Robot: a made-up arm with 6 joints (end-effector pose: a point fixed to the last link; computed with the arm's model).
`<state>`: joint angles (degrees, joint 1 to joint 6).
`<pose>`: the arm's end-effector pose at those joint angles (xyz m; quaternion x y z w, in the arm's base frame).
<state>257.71 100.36 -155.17 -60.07 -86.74 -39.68</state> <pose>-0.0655 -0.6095 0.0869 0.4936 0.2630 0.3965 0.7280</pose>
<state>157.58 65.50 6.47 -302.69 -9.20 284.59</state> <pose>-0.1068 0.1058 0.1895 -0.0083 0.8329 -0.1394 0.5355</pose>
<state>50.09 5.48 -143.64 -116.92 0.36 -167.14</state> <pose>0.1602 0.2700 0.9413 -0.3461 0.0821 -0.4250 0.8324</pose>
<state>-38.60 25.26 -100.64 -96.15 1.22 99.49</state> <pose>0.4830 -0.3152 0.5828 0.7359 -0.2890 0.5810 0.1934</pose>
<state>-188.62 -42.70 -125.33 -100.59 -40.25 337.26</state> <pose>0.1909 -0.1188 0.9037 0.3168 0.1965 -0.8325 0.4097</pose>
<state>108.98 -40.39 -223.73 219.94 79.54 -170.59</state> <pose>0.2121 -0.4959 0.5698 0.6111 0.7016 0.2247 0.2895</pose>
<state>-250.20 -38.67 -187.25 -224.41 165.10 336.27</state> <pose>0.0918 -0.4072 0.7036 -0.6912 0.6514 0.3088 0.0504</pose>
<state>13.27 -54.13 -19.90 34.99 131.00 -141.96</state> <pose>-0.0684 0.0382 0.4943 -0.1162 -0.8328 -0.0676 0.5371</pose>
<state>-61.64 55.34 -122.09 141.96 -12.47 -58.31</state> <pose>0.2793 -0.6098 0.3243 -0.2265 0.8483 -0.4774 0.0359</pose>
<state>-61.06 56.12 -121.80 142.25 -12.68 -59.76</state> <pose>0.2854 -0.6065 0.3135 -0.2411 0.8496 -0.4681 0.0308</pose>
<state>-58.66 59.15 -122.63 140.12 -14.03 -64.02</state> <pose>0.3090 -0.5972 0.2834 -0.3056 0.8405 -0.4474 0.0012</pose>
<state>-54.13 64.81 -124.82 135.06 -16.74 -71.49</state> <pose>0.3509 -0.5762 0.2312 0.4258 -0.8039 0.4115 0.0554</pose>
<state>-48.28 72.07 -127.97 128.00 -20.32 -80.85</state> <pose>0.3997 -0.5414 0.1671 0.5711 -0.7248 0.3642 0.1264</pose>
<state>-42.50 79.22 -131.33 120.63 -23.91 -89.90</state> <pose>0.4411 -0.4993 0.1069 0.6960 -0.6147 0.3167 0.1936</pose>
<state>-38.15 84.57 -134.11 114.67 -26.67 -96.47</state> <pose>0.4677 -0.4638 0.0647 0.7729 -0.5136 0.2825 0.2429</pose>
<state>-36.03 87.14 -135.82 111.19 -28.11 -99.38</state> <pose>0.4800 -0.4465 0.0470 0.8032 -0.4583 0.2694 0.2688</pose>
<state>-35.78 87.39 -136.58 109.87 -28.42 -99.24</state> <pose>0.4831 -0.4463 0.0489 0.8042 -0.4493 0.2740 0.2762</pose>
